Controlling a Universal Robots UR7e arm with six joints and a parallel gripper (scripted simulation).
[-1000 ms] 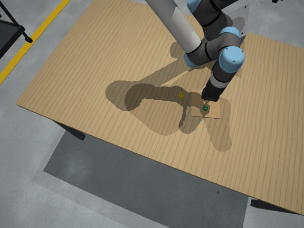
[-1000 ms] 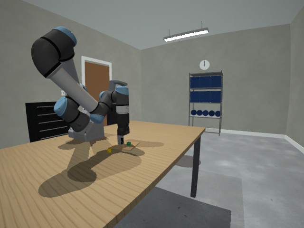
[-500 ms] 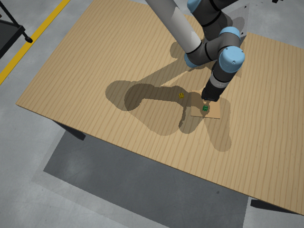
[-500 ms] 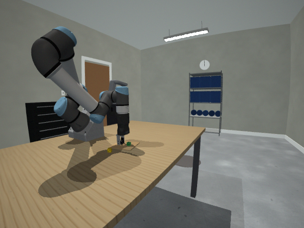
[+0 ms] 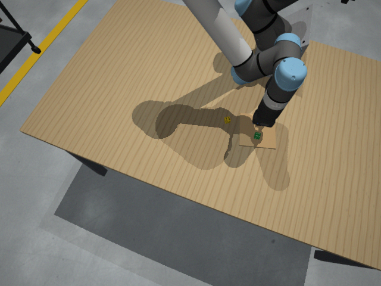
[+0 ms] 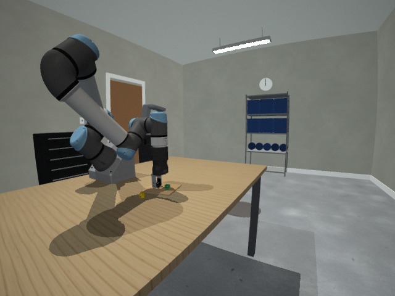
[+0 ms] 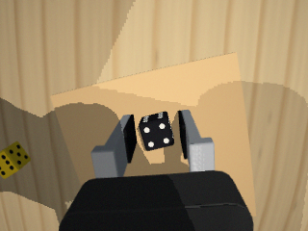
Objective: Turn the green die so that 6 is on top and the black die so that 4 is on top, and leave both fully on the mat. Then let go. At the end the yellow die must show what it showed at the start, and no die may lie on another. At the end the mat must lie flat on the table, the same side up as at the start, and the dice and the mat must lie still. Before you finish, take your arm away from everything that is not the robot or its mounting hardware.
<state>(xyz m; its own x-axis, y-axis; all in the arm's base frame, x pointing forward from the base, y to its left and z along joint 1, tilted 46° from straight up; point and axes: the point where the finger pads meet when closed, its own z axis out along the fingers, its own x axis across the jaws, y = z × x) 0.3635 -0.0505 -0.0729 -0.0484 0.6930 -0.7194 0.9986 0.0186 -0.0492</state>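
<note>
My hand is 10 mm above the black die. The rest, counted from my hand: green die 60 mm ahead, 10 mm below; yellow die 20 mm ahead, 120 mm to the right, 20 mm below; tan mat 30 mm ahead, 20 mm below.
</note>
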